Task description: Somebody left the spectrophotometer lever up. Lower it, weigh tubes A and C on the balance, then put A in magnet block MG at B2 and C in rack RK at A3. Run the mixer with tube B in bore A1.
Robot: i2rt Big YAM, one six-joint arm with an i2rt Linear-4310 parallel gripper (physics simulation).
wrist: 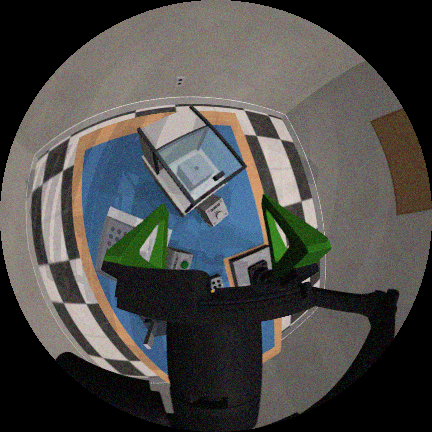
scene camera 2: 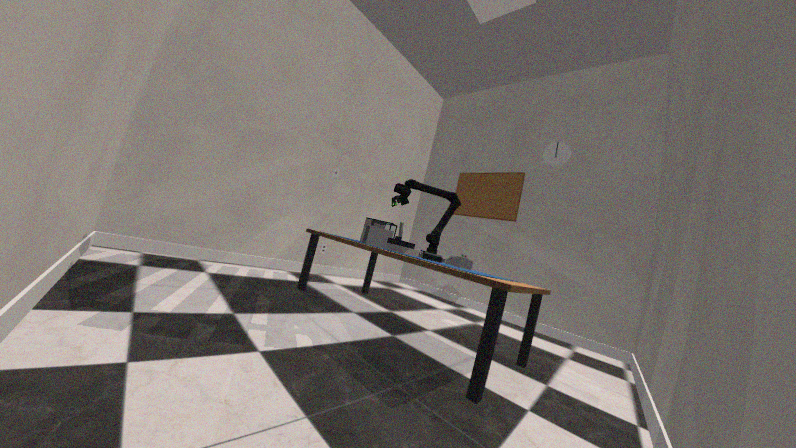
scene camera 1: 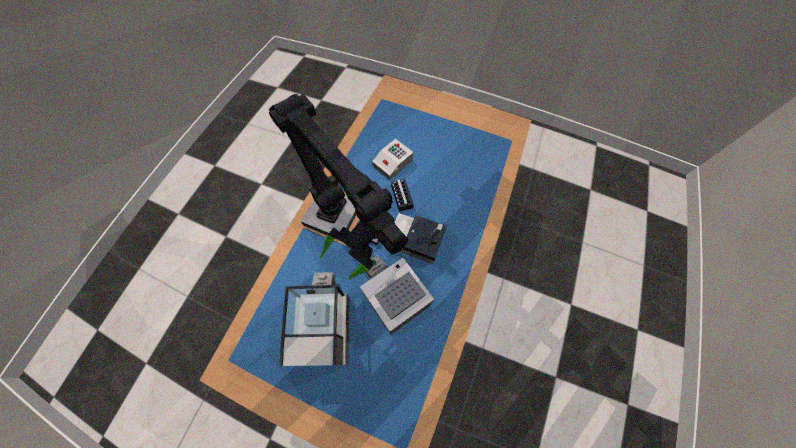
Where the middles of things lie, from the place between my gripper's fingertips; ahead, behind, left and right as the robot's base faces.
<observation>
The glass-box balance [scene camera 1: 315, 330] lies 250 mm below my hand, 160 mm to the right of it and 40 mm behind it.
</observation>
